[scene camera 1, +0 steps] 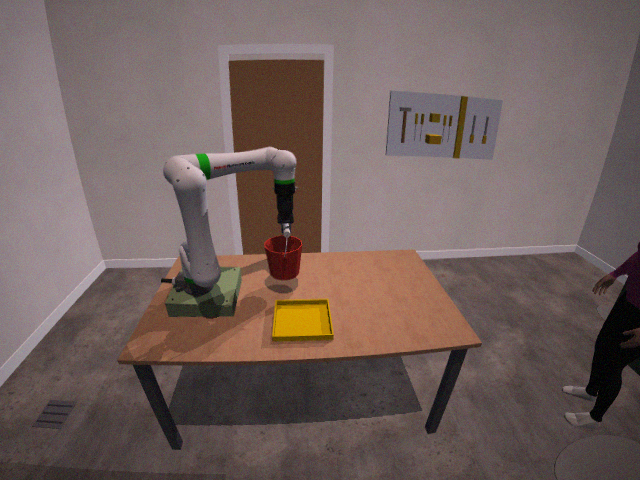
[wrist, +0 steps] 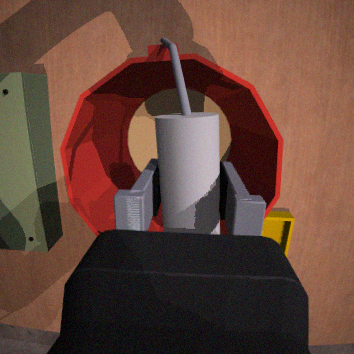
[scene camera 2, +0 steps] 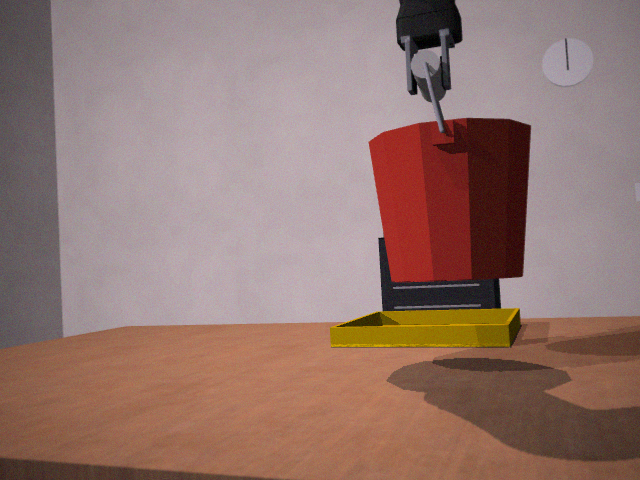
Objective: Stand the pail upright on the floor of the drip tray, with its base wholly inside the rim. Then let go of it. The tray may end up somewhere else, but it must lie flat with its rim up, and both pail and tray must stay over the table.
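Places are measured from the arm's base along level axes (x ahead, y left, z up), in metres.
Pixels of known places: gripper, between the fingertips: [wrist: 189,177]; arm's base, origin of its link: [scene camera 1: 198,286].
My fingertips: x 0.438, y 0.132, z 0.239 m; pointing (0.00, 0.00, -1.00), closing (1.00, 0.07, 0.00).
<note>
For each thing: its top centre in the pictures, then the offset to it from my fingertips. Level surfaces: height alone.
- pail's thick light-grey handle grip, centre of its top: [wrist: 190,224] [scene camera 2: 428,63] [scene camera 1: 286,226] dx +0.002, dy -0.014, dz +0.036 m
- yellow drip tray, centre of its top: [scene camera 2: 431,317] [wrist: 217,273] [scene camera 1: 302,316] dx +0.085, dy -0.279, dz -0.293 m
- wooden table, height of its surface: dz -0.322 m
The red pail [scene camera 1: 283,260] [scene camera 2: 448,206] [wrist: 90,185] hangs in the air above the table, nearly upright with a slight tilt in the scene camera 2 view. Its shadow lies on the table below it. My gripper [scene camera 1: 286,229] [scene camera 2: 429,88] [wrist: 189,177] is shut on the pail's thick light-grey handle grip [scene camera 2: 434,82] [wrist: 187,150], above the pail's open top. The yellow drip tray [scene camera 1: 302,321] [scene camera 2: 421,335] [wrist: 277,231] lies flat on the table, rim up. In the scene camera 1 view it is nearer the camera than the pail and slightly right. The wrist view shows one tray corner.
The wooden table [scene camera 1: 382,310] [scene camera 2: 206,392] [wrist: 320,125] bears the robot's green base block [scene camera 1: 206,304] [wrist: 20,160], left of the pail in the scene camera 1 view. The tray is near the table edge closest to that camera. A person [scene camera 1: 615,335] stands right of the table.
</note>
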